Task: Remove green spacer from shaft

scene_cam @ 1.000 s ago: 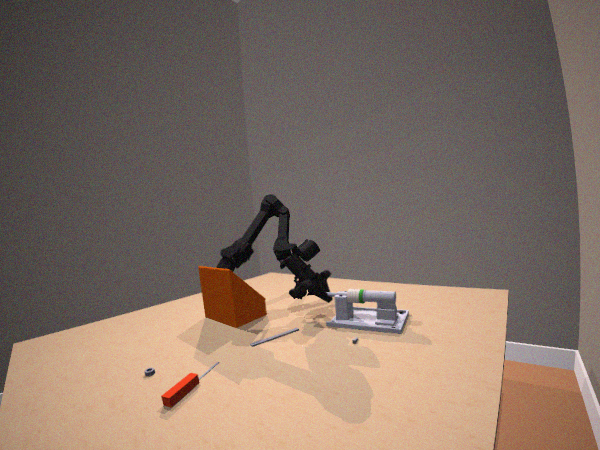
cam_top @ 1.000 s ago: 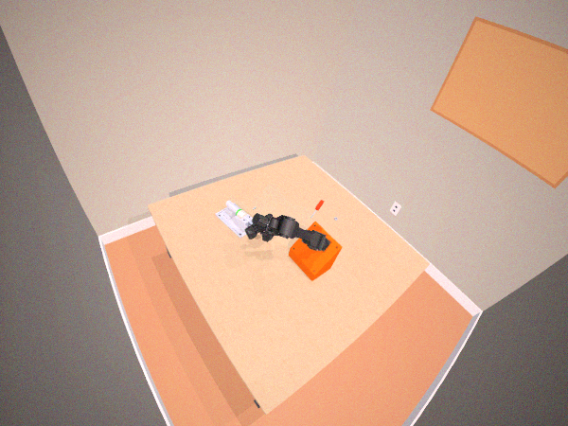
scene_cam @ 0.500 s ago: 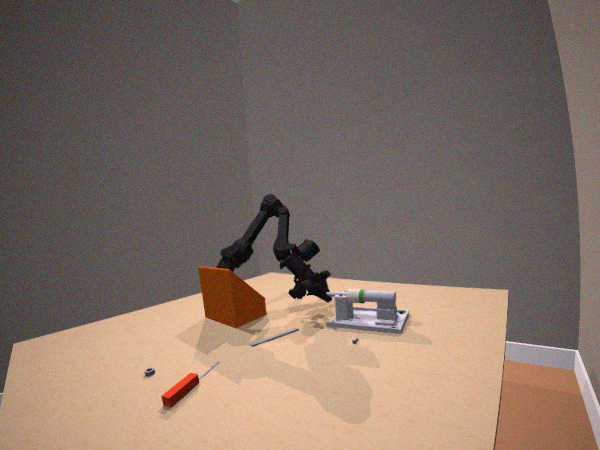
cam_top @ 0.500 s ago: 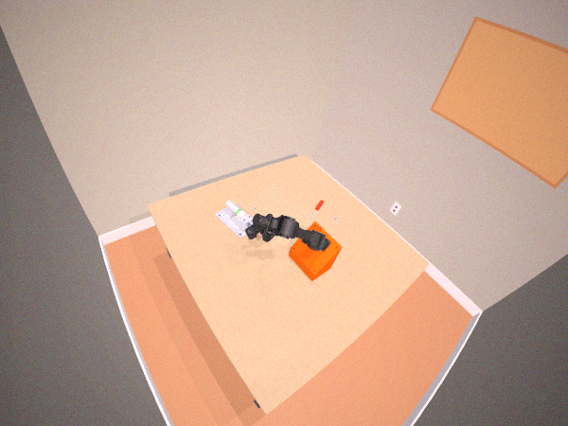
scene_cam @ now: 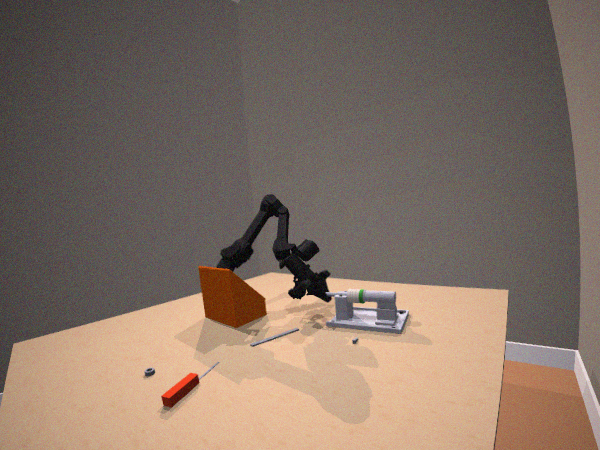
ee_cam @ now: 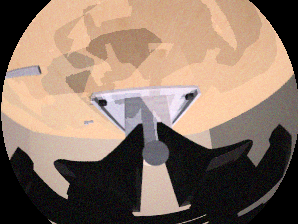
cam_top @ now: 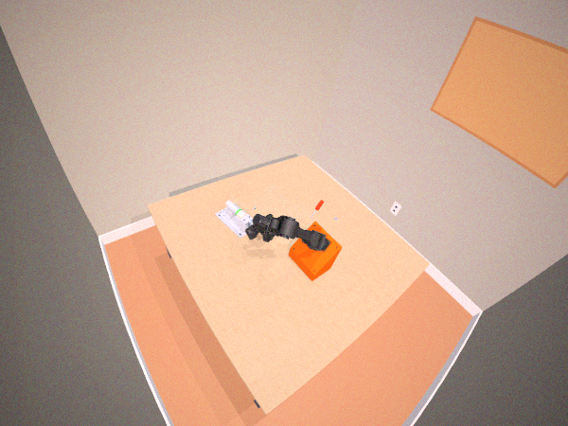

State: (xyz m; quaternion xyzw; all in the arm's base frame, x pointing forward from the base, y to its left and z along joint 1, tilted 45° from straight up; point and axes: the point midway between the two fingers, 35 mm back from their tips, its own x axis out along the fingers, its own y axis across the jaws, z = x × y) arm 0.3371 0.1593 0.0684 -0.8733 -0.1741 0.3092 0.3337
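My gripper tip is 50 mm short of the horizontal shaft, 10 mm to the right of it and 20 mm below it. Also, from my gripper tip: green spacer (110 mm ahead, 10 mm to the left, 20 mm above); then small bolt (150 mm ahead, 140 mm to the right, 50 mm below); then white spacer (100 mm ahead, 10 mm to the left, 20 mm above).
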